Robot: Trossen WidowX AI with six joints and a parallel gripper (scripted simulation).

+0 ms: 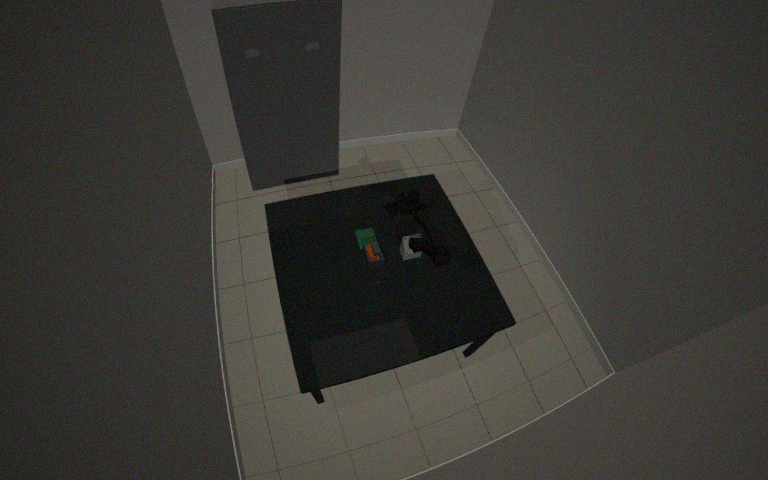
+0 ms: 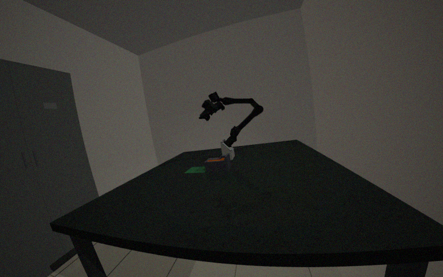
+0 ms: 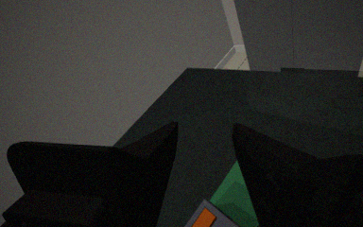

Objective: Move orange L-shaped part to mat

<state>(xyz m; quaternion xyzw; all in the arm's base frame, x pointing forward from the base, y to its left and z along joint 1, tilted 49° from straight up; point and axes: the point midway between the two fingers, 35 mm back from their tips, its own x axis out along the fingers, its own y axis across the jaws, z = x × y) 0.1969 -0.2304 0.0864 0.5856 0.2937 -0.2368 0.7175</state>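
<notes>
My gripper tip is 310 mm above the orange L-shaped part, 120 mm to the right of it and 60 mm short of it. From my gripper tip the other things lie so: green mat 370 mm below, 70 mm ahead, 40 mm to the right.
</notes>
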